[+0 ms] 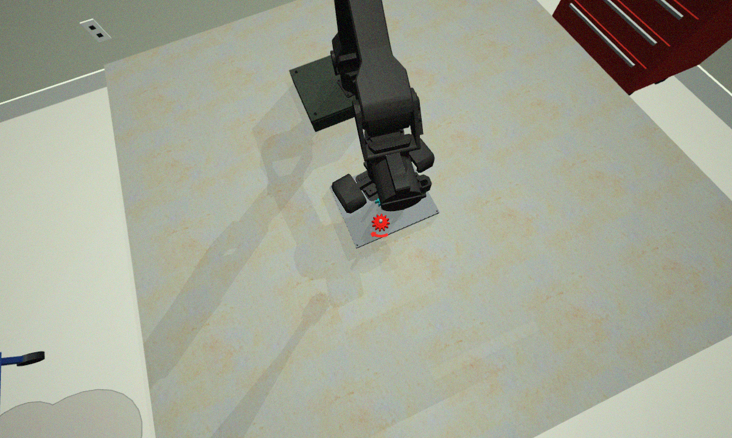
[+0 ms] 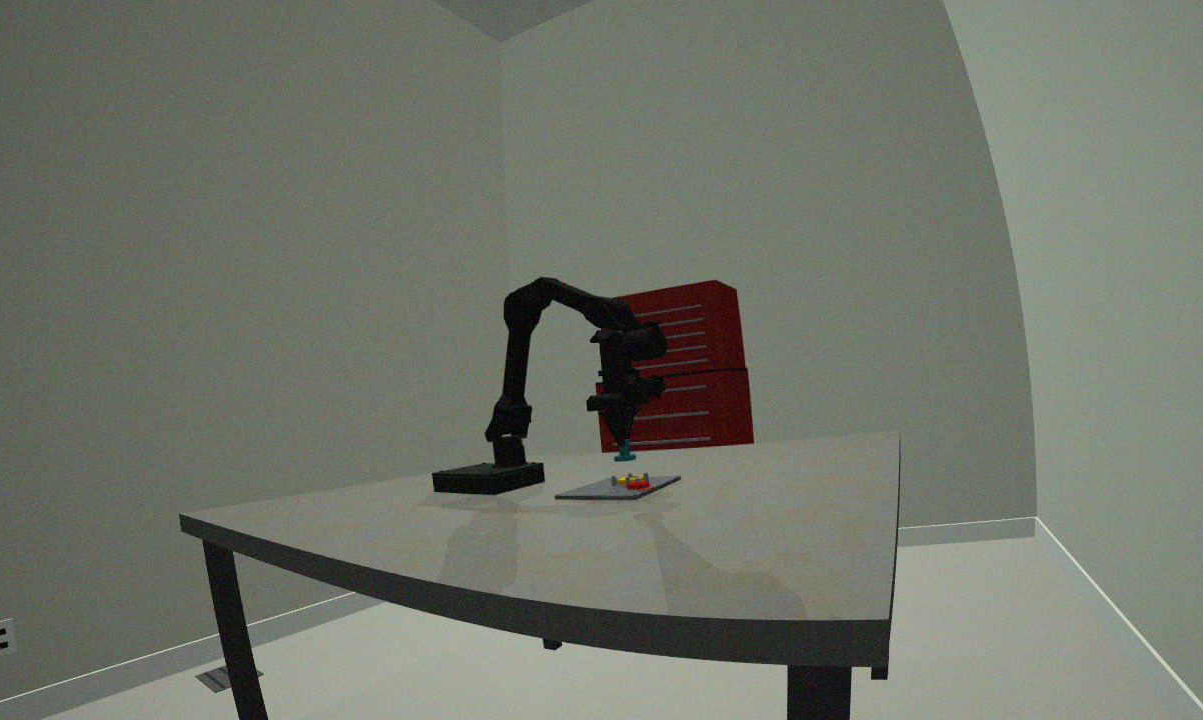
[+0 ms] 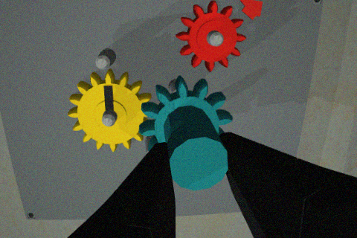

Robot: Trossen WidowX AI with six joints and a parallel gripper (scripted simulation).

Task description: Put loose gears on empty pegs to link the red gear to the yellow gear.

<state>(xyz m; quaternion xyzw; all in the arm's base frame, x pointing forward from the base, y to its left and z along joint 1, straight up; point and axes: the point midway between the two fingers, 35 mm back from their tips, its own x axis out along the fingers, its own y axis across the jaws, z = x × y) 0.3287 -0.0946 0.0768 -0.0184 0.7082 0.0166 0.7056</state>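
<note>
The red gear lies 7 cm below my gripper tip, 3 cm ahead of it and 2 cm to the right of it. From my gripper tip the other things lie so: teal gear 1 cm below; then red arrow 8 cm below, 5 cm ahead, 4 cm to the right; then yellow gear 7 cm below, 4 cm to the left, 1 cm behind.
</note>
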